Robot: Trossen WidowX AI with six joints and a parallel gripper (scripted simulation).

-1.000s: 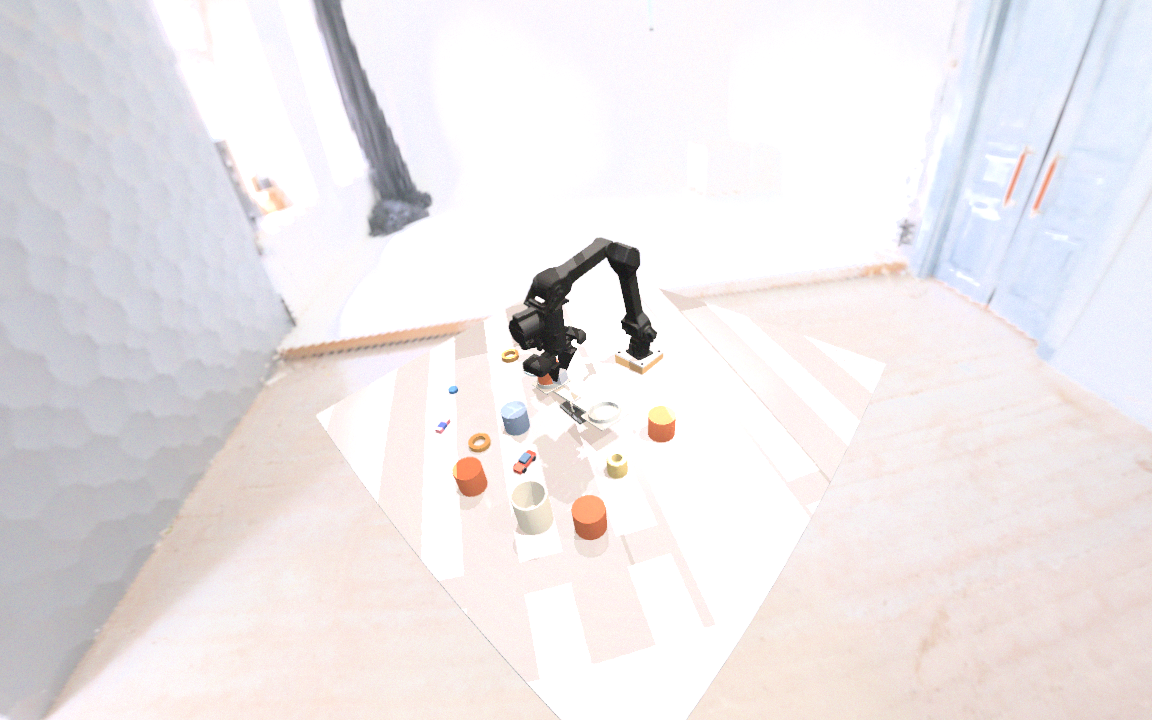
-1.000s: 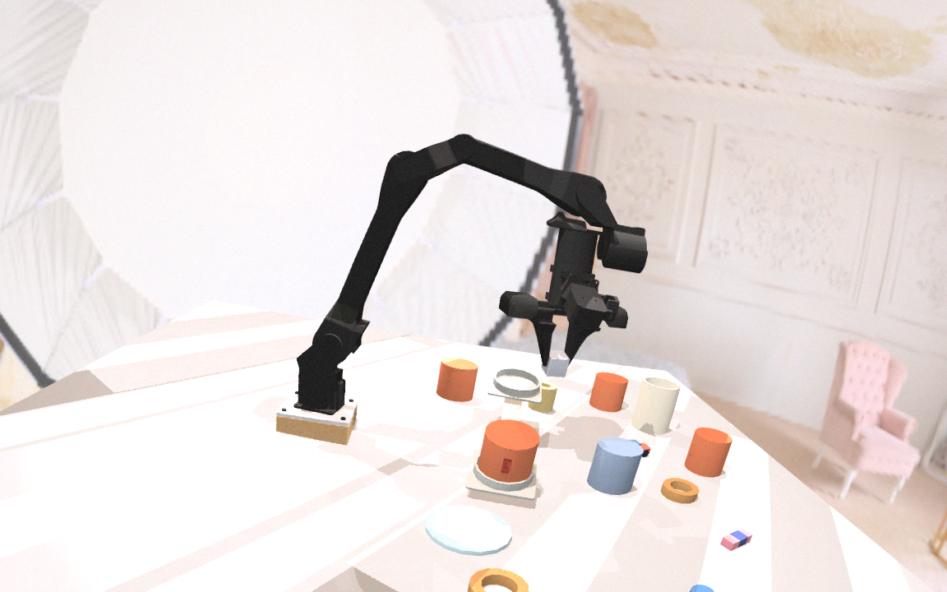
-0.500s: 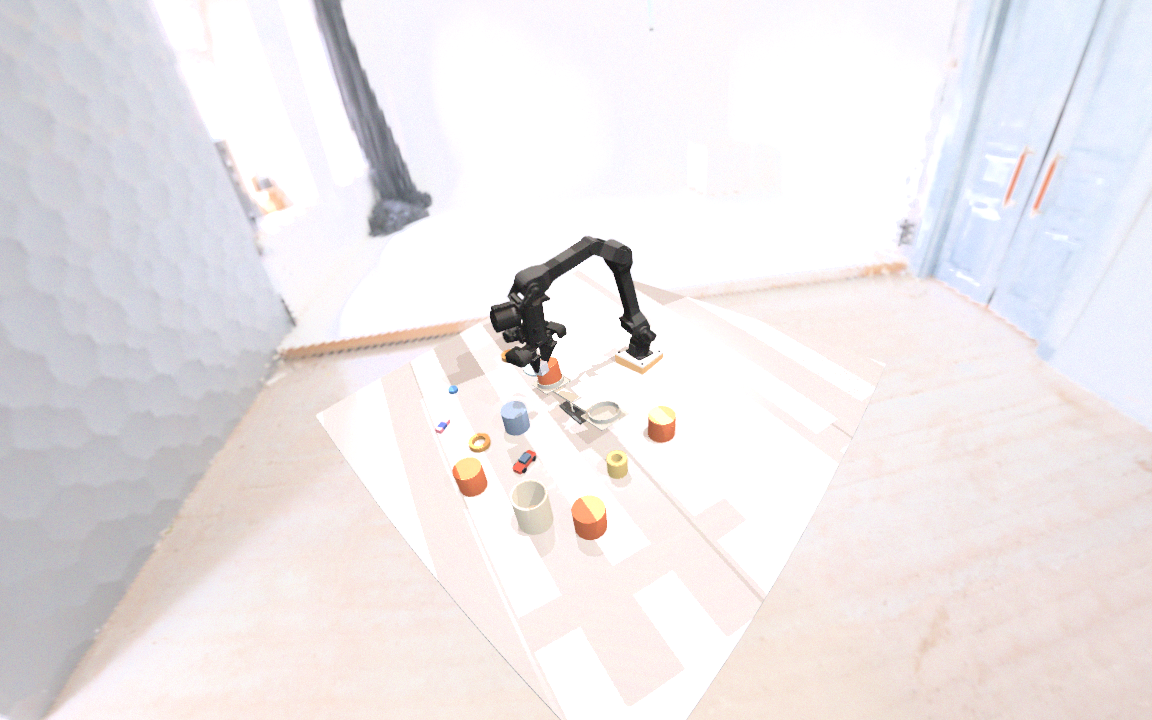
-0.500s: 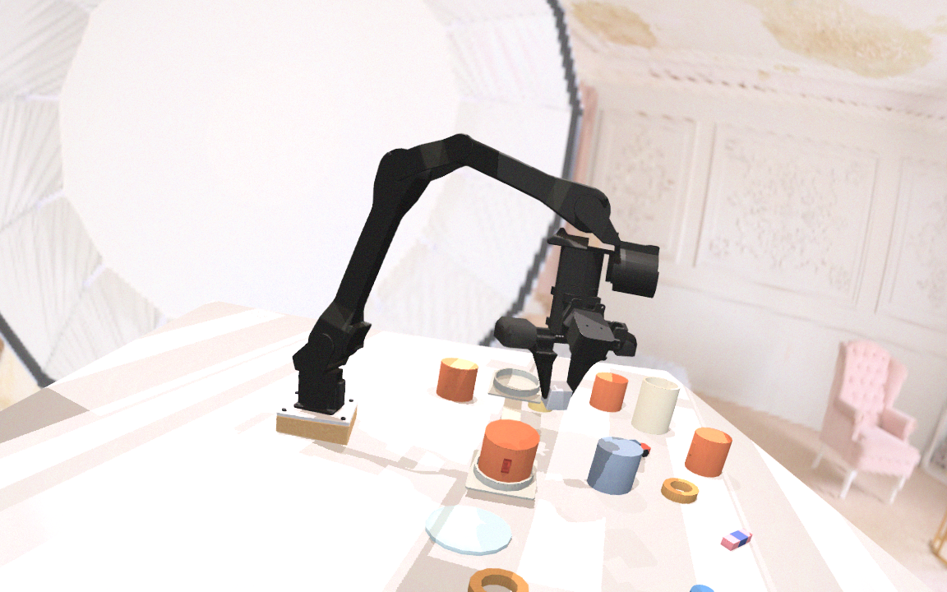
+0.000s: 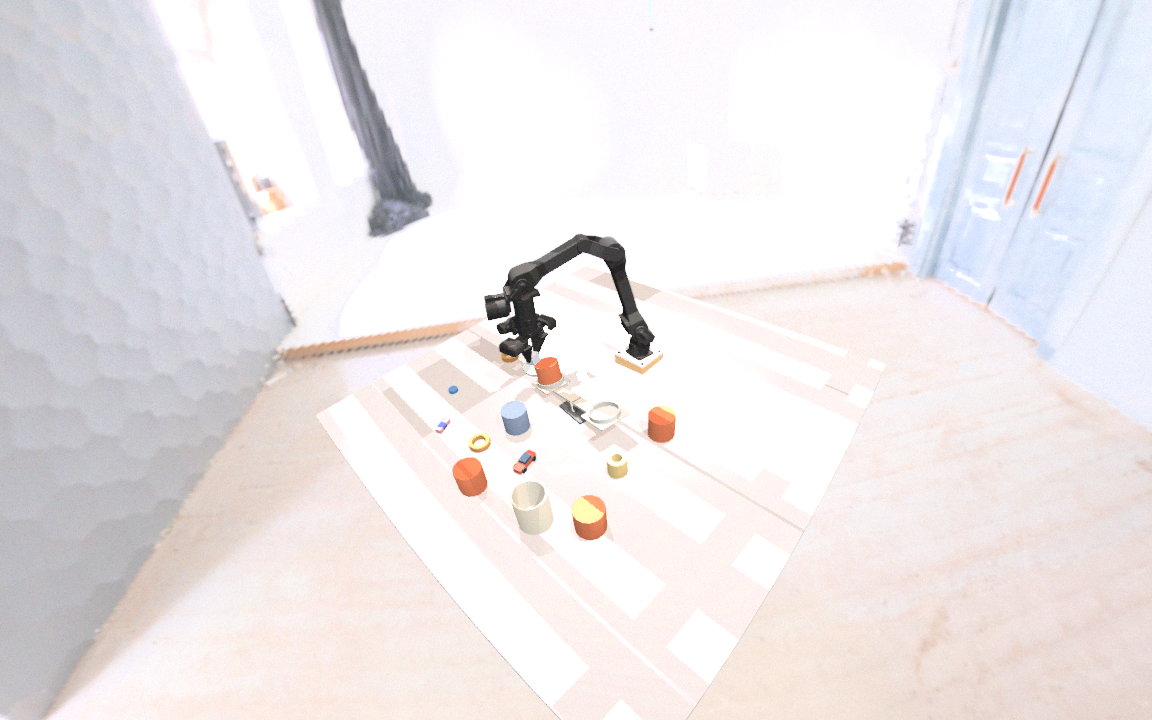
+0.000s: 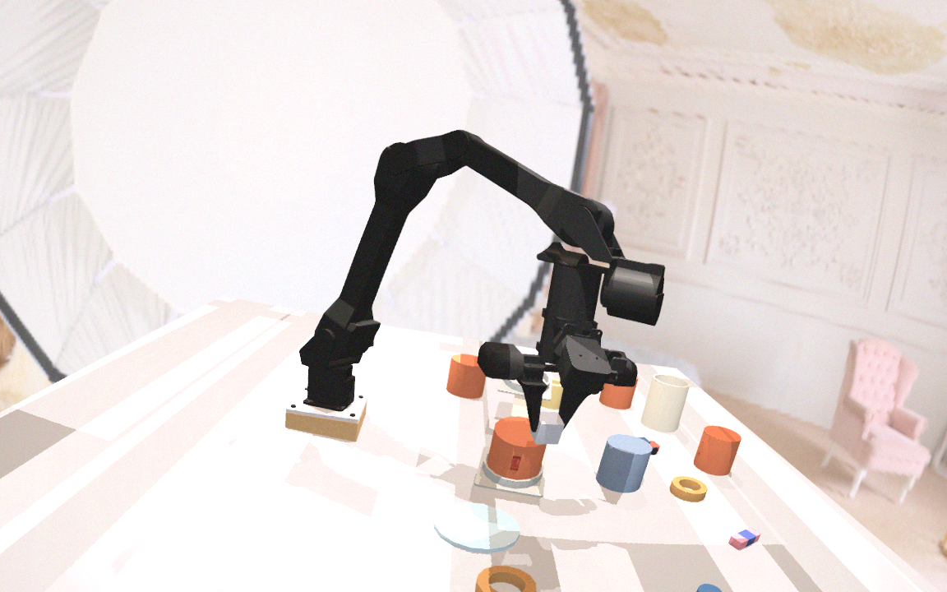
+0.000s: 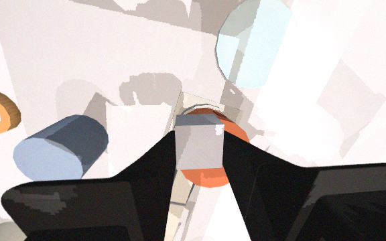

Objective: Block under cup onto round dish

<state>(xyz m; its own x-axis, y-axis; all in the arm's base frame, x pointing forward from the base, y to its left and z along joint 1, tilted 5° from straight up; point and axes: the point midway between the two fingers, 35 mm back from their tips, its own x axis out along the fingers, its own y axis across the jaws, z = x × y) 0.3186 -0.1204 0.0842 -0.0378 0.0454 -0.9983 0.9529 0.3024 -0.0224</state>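
My gripper tip is now 100 mm above the pale round dish, 90 mm to the left of it and 60 mm past it. The rest, counted from my gripper tip: blue cylinder (150 mm ahead, 110 mm to the left, 70 mm below); balance (170 mm to the left, 70 mm below, 20 mm behind); grey block (right at my gripper tip).
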